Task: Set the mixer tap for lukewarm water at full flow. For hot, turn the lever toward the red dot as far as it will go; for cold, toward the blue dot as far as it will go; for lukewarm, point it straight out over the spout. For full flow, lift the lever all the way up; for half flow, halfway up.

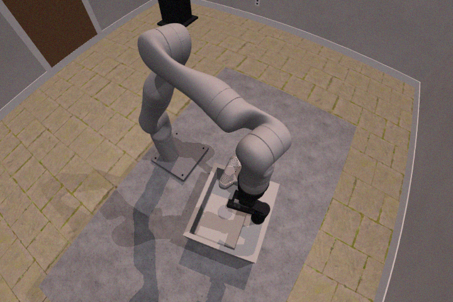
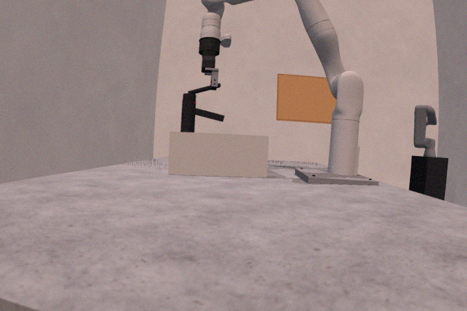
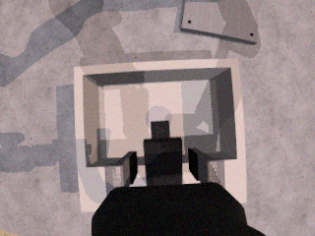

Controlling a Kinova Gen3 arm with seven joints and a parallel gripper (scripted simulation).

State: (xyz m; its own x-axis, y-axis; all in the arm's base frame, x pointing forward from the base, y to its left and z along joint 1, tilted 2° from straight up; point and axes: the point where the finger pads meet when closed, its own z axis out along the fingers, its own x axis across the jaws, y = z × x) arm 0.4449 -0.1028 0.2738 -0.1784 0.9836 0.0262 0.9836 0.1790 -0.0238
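My hand is 30 mm short of the lever, 10 mm to the right of it and 20 mm above it. Also, from my hand: black mixer tap 60 mm ahead, 10 mm to the left, 70 mm below; sink basin 30 mm behind, 10 mm to the right, 270 mm below.
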